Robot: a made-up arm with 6 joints. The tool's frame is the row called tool. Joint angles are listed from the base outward. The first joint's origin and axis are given. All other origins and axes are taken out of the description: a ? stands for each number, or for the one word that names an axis. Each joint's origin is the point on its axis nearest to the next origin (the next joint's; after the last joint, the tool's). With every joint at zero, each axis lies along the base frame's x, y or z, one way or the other. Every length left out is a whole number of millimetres.
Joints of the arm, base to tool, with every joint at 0 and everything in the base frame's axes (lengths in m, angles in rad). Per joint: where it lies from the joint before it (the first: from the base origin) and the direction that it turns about. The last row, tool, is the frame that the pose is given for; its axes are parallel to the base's.
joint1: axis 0 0 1 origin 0 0 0.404
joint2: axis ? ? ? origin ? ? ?
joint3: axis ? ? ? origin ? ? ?
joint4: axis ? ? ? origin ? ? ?
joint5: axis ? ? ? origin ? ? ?
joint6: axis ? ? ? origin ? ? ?
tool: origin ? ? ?
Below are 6 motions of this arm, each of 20 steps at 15 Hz.
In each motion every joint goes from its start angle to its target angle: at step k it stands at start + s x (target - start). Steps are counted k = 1, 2, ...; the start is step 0. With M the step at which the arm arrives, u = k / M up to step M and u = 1 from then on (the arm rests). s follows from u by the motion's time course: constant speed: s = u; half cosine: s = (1 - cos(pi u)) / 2; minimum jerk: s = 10 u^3 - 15 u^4 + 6 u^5.
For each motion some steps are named. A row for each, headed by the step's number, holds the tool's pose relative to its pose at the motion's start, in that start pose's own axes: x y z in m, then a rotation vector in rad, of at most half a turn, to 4 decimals.
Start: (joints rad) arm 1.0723 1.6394 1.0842 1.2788 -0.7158 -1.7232
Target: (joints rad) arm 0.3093 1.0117 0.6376 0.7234 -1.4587 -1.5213
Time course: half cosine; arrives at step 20
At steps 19, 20:
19: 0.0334 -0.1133 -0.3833 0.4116 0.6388 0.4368
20: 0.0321 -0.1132 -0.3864 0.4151 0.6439 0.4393

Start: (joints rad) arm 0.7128 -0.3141 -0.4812 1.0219 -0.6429 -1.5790
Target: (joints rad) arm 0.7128 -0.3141 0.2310 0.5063 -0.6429 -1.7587
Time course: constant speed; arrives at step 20
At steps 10, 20:
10: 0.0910 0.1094 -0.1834 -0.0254 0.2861 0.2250
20: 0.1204 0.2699 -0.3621 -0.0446 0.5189 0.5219

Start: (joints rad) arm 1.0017 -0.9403 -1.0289 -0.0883 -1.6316 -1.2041
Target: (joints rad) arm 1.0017 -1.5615 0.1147 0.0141 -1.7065 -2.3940
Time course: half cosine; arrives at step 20
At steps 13, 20:
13: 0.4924 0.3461 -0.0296 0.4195 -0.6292 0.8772
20: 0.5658 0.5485 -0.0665 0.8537 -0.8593 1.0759

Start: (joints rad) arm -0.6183 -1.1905 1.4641 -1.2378 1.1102 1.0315
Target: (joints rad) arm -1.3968 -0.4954 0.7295 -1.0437 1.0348 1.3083
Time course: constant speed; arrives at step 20
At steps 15, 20:
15: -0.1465 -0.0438 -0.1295 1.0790 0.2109 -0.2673
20: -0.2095 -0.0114 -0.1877 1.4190 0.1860 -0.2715

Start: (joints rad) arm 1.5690 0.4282 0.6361 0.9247 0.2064 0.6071
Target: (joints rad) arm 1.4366 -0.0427 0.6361 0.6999 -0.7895 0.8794
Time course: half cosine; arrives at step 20
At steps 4, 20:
4: -0.0047 -0.0061 0.0238 -0.0470 0.0552 -0.0444
20: 0.0452 -0.0179 0.2301 -0.5361 0.5982 -0.4226

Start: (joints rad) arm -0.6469 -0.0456 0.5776 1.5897 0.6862 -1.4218
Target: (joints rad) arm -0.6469 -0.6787 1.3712 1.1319 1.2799 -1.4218
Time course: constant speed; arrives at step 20
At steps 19, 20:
19: -0.1633 -0.1299 -0.1506 -0.4865 0.5279 -0.8179
20: -0.1719 -0.1281 -0.1555 -0.5152 0.5543 -0.8394

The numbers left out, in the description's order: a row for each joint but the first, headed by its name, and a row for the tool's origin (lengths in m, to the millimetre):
joint2: axis 0 -1 0, xyz -0.112 -0.258 0
joint3: axis -1 0 0, xyz -0.021 0 0.029
joint4: axis 0 0 1, xyz 0 -0.052 0.38
joint5: axis 1 0 0, xyz -0.019 0.031 0
joint6: axis 0 1 0, xyz 0 -0.301 0.099
tool: xyz 0.073 0 0.006

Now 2 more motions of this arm.
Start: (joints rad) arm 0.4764 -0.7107 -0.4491 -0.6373 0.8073 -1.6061
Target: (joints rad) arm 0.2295 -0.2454 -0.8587 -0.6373 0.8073 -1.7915
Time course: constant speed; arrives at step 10
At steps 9, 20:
9: -0.1341 -0.3146 0.0408 0.0472 -0.1565 -0.6599
20: -0.1585 -0.3412 0.0413 0.0548 -0.1697 -0.7298

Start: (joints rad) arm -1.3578 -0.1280 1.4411 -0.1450 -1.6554 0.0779
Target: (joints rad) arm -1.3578 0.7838 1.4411 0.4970 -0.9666 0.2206
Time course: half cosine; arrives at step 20
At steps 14, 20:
14: -0.1086 -0.0035 -0.1576 0.5483 0.3003 -0.0576
20: -0.1418 0.0120 -0.1827 0.6858 0.3664 -0.0791

